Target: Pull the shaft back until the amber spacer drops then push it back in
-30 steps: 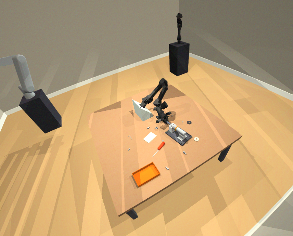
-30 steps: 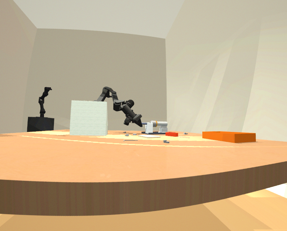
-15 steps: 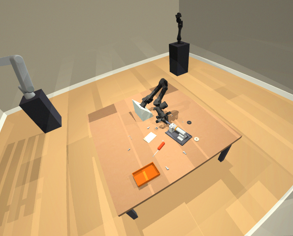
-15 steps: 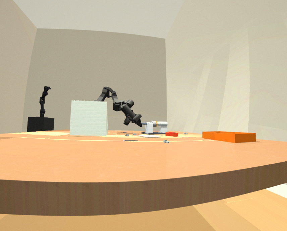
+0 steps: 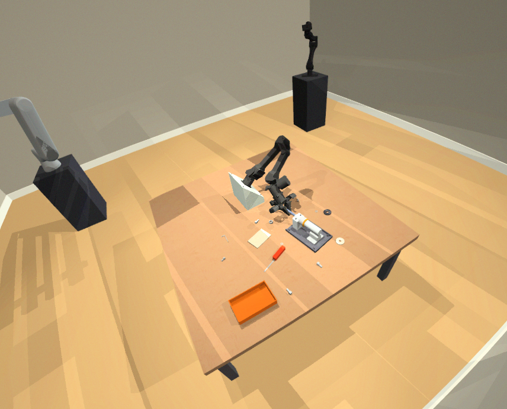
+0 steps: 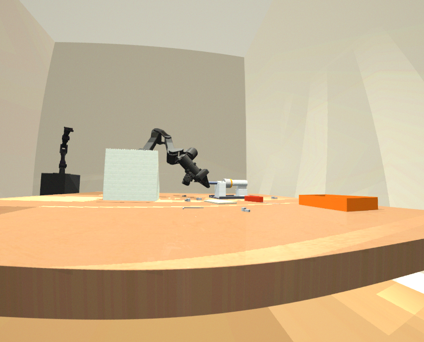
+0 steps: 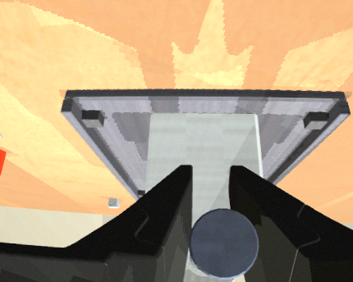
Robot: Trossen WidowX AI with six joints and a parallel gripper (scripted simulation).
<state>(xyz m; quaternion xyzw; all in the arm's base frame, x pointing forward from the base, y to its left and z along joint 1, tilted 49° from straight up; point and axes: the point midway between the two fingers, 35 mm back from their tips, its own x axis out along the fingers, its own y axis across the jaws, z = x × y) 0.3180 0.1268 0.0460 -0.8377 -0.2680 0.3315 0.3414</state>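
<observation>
My gripper tip is now 50 mm short of the dark shaft, 10 mm to the right of it and 20 mm below it. Round my gripper tip: beige card (10 mm ahead, 230 mm to the right, 50 mm below); black washer (70 mm ahead, 230 mm to the left, 50 mm below); amber spacer (120 mm ahead, 30 mm to the left, 20 mm above).
</observation>
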